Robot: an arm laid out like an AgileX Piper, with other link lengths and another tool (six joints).
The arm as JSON. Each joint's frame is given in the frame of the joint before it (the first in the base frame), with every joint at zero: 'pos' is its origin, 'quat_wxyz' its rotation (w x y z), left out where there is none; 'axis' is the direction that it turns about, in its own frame. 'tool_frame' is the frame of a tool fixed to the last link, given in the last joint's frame.
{
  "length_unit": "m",
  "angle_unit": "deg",
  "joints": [
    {
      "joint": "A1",
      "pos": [
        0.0,
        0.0,
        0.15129
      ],
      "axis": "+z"
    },
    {
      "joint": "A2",
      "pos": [
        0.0,
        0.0,
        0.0
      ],
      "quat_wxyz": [
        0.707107,
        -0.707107,
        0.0,
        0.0
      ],
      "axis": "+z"
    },
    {
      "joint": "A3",
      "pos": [
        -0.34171,
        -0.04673,
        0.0
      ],
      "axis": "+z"
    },
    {
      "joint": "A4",
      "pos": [
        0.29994,
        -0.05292,
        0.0
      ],
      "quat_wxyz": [
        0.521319,
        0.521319,
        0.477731,
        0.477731
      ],
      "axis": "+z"
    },
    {
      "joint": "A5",
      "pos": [
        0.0,
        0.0,
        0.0
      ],
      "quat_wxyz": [
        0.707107,
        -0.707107,
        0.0,
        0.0
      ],
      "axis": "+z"
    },
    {
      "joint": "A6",
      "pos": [
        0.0,
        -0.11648,
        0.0
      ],
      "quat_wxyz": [
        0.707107,
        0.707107,
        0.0,
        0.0
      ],
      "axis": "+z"
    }
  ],
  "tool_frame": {
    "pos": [
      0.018,
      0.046,
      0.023
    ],
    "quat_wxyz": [
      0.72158,
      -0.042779,
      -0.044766,
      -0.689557
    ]
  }
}
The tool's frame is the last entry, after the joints.
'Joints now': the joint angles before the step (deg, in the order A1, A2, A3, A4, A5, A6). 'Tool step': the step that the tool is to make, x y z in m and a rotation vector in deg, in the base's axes. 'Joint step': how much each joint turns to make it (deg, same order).
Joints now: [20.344 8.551 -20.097 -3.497 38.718 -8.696]
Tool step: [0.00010 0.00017 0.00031 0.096 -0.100 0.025]
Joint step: [0.004 0.000 -0.002 0.056 -0.125 0.004]
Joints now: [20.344 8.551 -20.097 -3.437 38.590 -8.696]
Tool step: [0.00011 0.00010 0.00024 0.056 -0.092 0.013]
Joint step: [0.000 0.001 -0.001 0.024 -0.107 -0.001]
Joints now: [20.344 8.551 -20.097 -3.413 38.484 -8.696]
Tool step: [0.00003 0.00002 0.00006 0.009 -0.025 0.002]
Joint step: [-0.005 0.001 -0.001 0.009 -0.027 -0.009]
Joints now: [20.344 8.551 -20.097 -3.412 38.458 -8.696]
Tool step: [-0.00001 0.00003 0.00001 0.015 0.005 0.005]
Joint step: [0.000 0.001 0.000 0.016 -0.002 0.000]
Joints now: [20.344 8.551 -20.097 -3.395 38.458 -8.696]
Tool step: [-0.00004 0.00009 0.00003 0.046 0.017 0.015]
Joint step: [-0.001 0.001 0.000 0.053 -0.001 -0.002]
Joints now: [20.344 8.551 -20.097 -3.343 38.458 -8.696]
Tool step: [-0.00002 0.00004 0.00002 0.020 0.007 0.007]
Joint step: [-0.001 0.000 -0.001 0.025 0.000 -0.003]
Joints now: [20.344 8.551 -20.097 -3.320 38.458 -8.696]
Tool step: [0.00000 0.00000 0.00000 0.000 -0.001 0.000]
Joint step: [-0.001 0.000 0.000 0.001 -0.001 -0.001]
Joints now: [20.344 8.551 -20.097 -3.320 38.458 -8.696]
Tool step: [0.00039 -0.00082 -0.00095 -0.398 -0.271 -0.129]
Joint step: [0.002 -0.129 0.160 -0.488 -0.147 0.003]
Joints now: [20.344 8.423 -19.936 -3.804 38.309 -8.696]
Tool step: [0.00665 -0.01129 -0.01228 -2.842 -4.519 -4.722]
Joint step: [-3.184 -2.905 2.981 -5.337 -3.385 1.154]
